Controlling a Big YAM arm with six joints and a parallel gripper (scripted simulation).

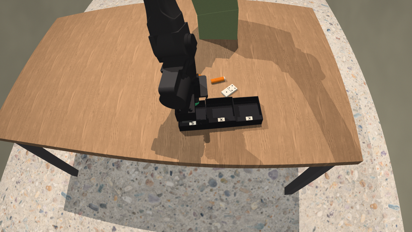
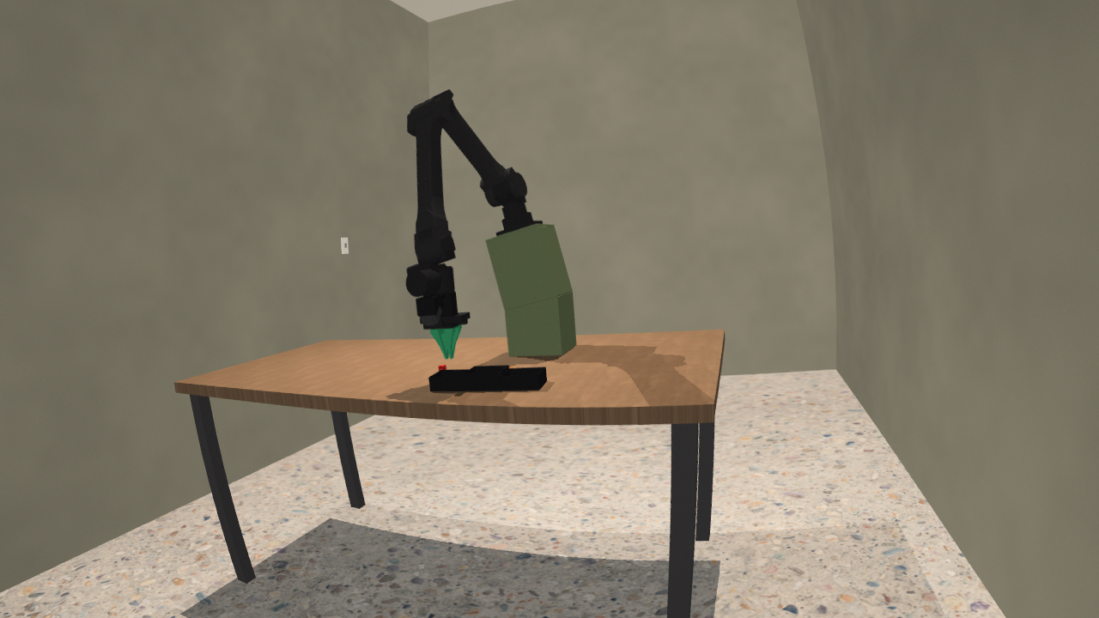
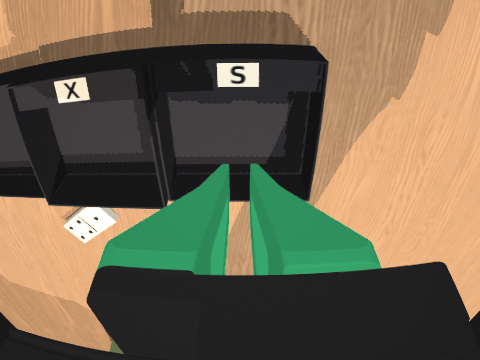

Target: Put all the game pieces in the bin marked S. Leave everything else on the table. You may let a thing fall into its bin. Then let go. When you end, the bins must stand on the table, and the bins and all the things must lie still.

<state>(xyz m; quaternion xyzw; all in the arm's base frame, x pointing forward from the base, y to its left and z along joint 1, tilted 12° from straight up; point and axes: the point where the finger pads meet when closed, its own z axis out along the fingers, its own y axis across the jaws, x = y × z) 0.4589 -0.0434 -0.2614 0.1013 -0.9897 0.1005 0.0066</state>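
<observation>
Now: hand 2 cm past the black bin marked S, 8 cm to the right of it and 6 cm above it. Also, from my hand: white domino: 12 cm behind, 11 cm to the left, 7 cm below; orange cylinder: 17 cm behind, 7 cm below; grey-white sharpener: 9 cm behind, 5 cm to the right, 7 cm below.
</observation>
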